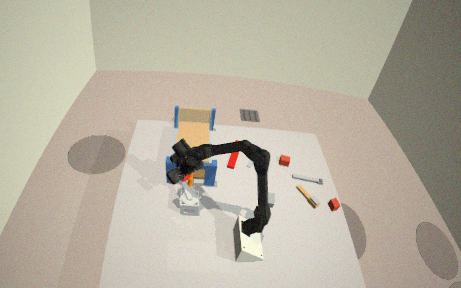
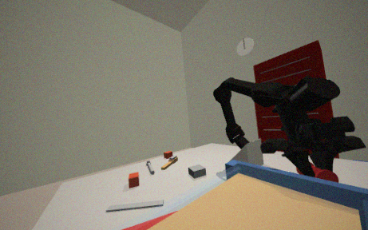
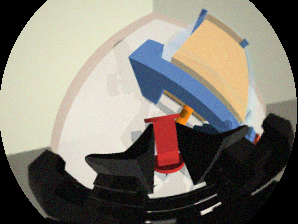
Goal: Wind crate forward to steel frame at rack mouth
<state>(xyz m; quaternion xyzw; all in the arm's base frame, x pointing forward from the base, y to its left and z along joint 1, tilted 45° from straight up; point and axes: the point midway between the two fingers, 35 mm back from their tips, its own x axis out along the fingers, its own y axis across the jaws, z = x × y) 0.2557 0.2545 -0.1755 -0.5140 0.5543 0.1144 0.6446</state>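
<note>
Now: gripper tip 50 mm past the winch handle, 30 mm to the left of it and 30 mm above it. The rest, counted from my gripper tip: red knob 10 mm behind, 10 mm to the right; blue frame 60 mm ahead, 50 mm to the right, 20 mm below; grey winch 120 mm behind, 60 mm to the right, 100 mm below.
</note>
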